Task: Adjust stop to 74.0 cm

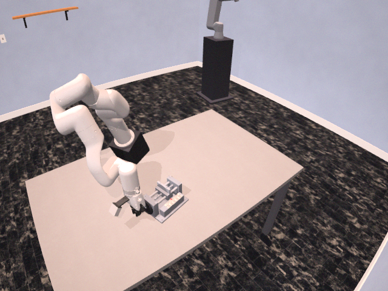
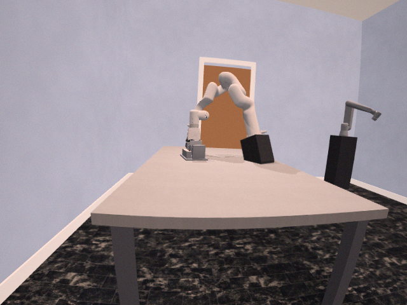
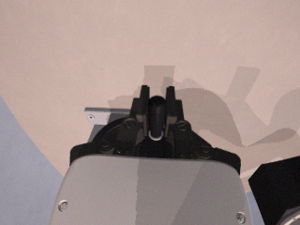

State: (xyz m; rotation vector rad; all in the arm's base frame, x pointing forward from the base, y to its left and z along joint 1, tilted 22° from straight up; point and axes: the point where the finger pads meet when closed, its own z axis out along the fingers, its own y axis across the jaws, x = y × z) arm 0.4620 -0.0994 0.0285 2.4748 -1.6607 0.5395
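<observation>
My gripper is now 20 mm to the right of the black handwheel. From my hand the other things lie so: handwheel knob (10 mm to the left); then sliding stop block (20 mm behind, 170 mm to the left, 30 mm above).
</observation>
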